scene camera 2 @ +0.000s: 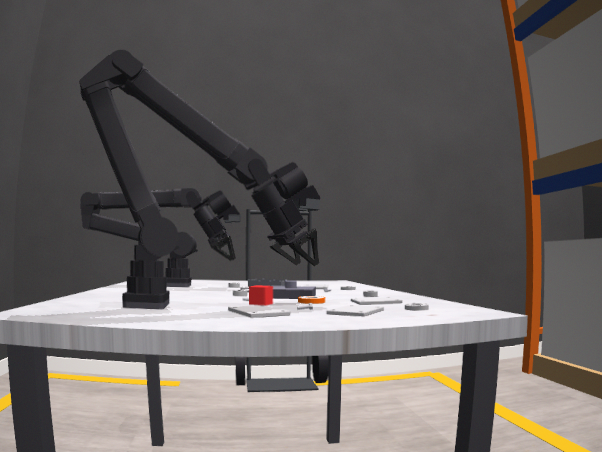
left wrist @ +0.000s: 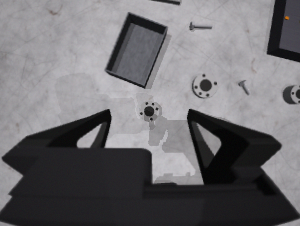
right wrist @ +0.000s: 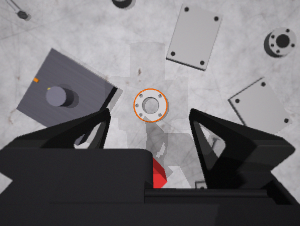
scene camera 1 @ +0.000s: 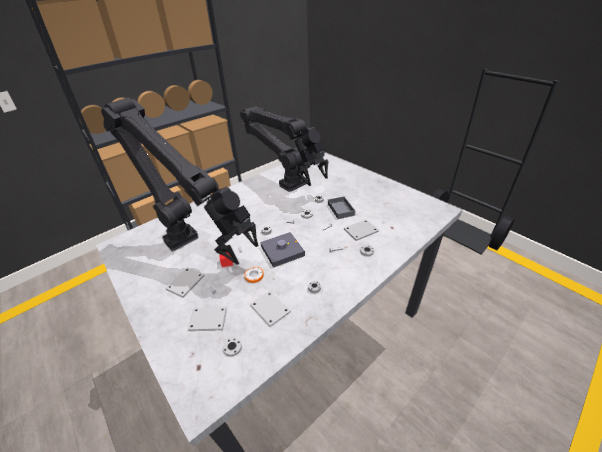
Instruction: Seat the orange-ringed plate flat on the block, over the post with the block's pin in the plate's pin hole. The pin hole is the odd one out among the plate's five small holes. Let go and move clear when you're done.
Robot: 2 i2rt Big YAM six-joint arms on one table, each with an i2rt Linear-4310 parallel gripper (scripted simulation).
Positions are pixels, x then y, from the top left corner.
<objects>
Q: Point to a dark grey block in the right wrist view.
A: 62, 90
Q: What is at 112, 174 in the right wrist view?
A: My right gripper.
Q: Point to a dark tray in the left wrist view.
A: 140, 39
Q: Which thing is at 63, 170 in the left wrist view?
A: My left gripper.
</objects>
